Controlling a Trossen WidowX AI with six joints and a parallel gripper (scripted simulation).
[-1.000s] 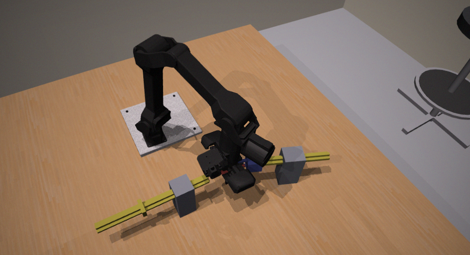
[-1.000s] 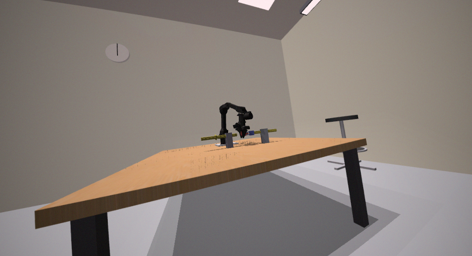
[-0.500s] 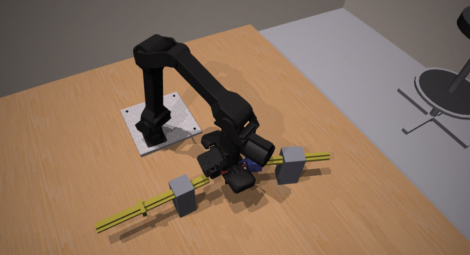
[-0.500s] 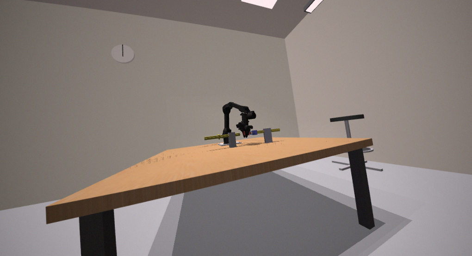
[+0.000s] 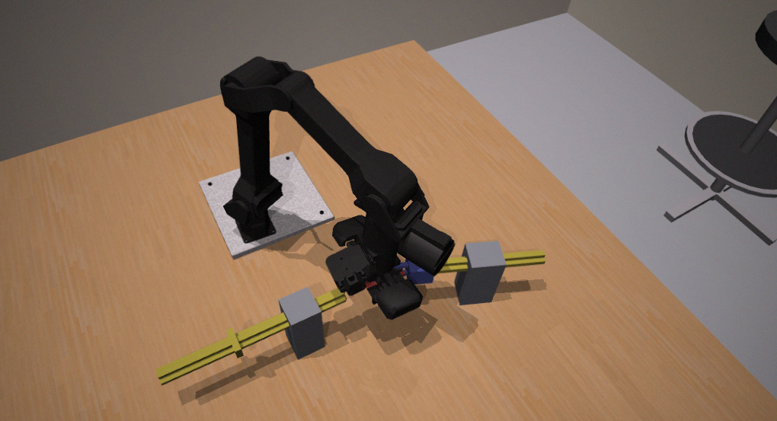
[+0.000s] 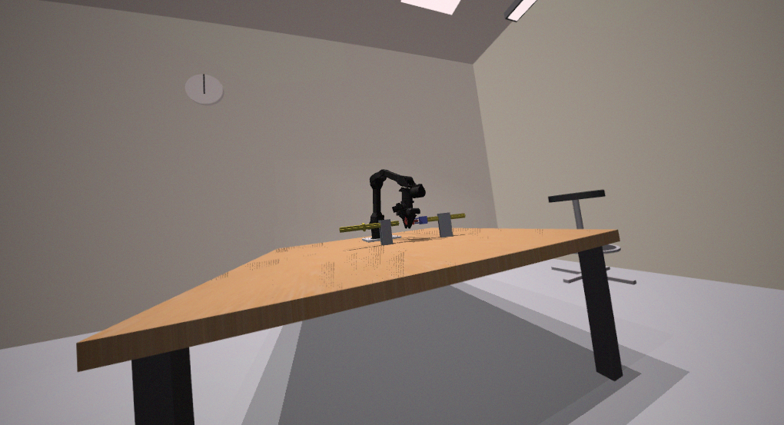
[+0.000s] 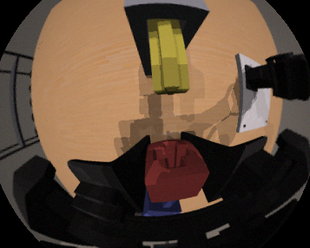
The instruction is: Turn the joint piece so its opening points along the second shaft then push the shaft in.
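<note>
The red joint piece is 40 mm above my gripper tip and 20 mm to the left of it.
</note>
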